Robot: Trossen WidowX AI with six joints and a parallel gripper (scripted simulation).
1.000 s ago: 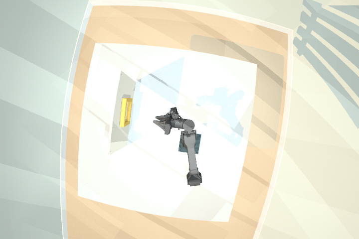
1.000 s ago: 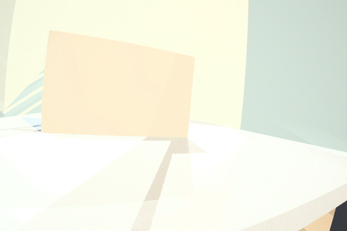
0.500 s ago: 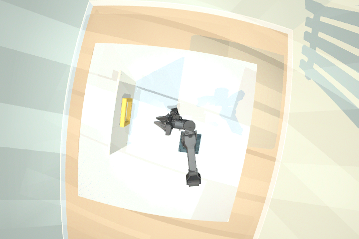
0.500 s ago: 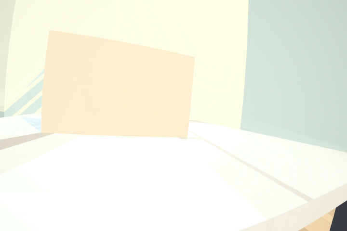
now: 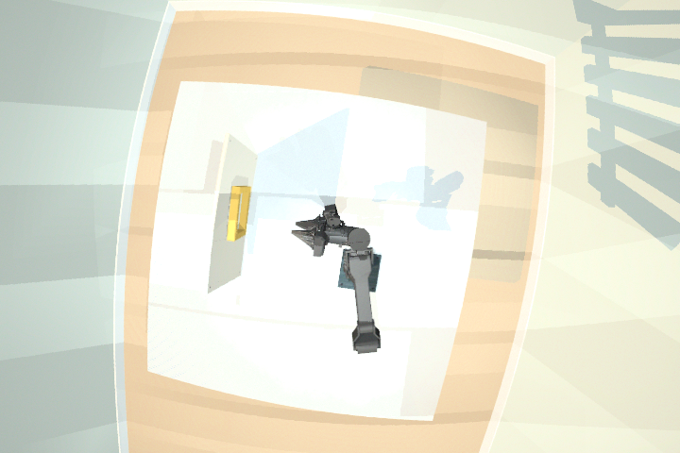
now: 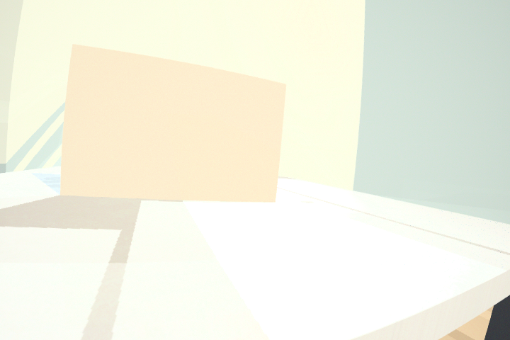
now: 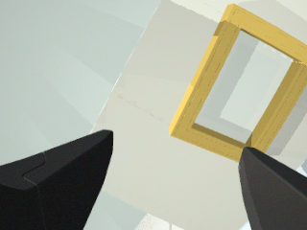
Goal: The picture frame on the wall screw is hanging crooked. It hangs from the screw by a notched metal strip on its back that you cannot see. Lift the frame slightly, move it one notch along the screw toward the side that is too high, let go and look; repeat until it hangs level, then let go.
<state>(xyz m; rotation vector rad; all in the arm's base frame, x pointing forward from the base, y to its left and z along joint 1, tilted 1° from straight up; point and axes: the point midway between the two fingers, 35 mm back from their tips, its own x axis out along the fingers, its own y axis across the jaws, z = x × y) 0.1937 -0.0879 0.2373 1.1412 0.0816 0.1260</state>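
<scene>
The picture frame lies 210 mm ahead of my gripper tip, 10 mm to the left of it and 90 mm below it. The rest, counted from my gripper tip: grey wall panel 220 mm ahead, 30 mm to the left, 100 mm below.
</scene>
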